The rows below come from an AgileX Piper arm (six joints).
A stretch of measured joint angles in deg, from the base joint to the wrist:
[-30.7, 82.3, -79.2, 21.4, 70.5, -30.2]
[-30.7, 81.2, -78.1, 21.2, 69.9, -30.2]
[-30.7, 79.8, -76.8, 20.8, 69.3, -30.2]
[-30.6, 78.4, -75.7, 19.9, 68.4, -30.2]
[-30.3, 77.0, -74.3, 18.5, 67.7, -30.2]
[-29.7, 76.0, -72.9, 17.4, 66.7, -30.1]
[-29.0, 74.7, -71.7, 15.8, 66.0, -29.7]
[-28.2, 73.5, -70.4, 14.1, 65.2, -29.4]
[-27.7, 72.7, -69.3, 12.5, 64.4, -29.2]
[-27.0, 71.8, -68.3, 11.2, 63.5, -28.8]
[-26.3, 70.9, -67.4, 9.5, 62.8, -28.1]
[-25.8, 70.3, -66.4, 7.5, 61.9, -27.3]
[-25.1, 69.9, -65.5, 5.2, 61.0, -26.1]
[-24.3, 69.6, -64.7, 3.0, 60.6, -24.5]
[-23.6, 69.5, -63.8, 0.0, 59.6, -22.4]
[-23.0, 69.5, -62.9, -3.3, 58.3, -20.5]
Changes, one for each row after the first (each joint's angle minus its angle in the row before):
[0.0, -1.1, 1.1, -0.2, -0.6, 0.0]
[0.0, -1.4, 1.3, -0.4, -0.6, 0.0]
[0.1, -1.4, 1.1, -0.9, -0.9, 0.0]
[0.3, -1.4, 1.4, -1.4, -0.7, 0.0]
[0.6, -1.0, 1.4, -1.1, -1.0, 0.1]
[0.7, -1.3, 1.2, -1.6, -0.7, 0.4]
[0.8, -1.2, 1.3, -1.7, -0.8, 0.3]
[0.5, -0.8, 1.1, -1.6, -0.8, 0.2]
[0.7, -0.9, 1.0, -1.3, -0.9, 0.4]
[0.7, -0.9, 0.9, -1.7, -0.7, 0.7]
[0.5, -0.6, 1.0, -2.0, -0.9, 0.8]
[0.7, -0.4, 0.9, -2.3, -0.9, 1.2]
[0.8, -0.3, 0.8, -2.2, -0.4, 1.6]
[0.7, -0.1, 0.9, -3.0, -1.0, 2.1]
[0.6, 0.0, 0.9, -3.3, -1.3, 1.9]

